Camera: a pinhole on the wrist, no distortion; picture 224 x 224 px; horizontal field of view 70.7 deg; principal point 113.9 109.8 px. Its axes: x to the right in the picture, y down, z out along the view. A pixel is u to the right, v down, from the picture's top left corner.
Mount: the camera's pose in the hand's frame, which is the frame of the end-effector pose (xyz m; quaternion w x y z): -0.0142 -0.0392 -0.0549 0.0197 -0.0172 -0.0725 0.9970
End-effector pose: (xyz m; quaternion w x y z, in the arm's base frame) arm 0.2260 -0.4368 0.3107 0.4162 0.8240 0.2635 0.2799
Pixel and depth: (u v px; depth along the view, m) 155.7 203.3 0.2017
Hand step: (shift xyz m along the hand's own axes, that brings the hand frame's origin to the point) -0.0794 -0.1841 0.1255
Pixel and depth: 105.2 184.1 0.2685
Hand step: -0.0141 -0.2034 0.1927
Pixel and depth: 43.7 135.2 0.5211
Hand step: 0.1947 -0.2067 0.4555
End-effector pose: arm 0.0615 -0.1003 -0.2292 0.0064 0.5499 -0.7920 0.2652
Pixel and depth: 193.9 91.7 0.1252
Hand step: -0.0817 -0.0404 0.0690
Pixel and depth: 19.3 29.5 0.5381
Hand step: 0.2978 0.1405 0.5271
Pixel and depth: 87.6 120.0 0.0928
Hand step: -0.0024 -0.0591 0.0365
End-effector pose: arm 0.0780 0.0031 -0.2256 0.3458 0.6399 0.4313 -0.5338
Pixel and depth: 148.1 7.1 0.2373
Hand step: -0.0687 0.0814 0.2006
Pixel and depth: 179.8 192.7 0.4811
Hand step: -0.2419 -0.3498 0.3779
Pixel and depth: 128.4 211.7 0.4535
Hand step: -0.0834 -0.3921 0.3497
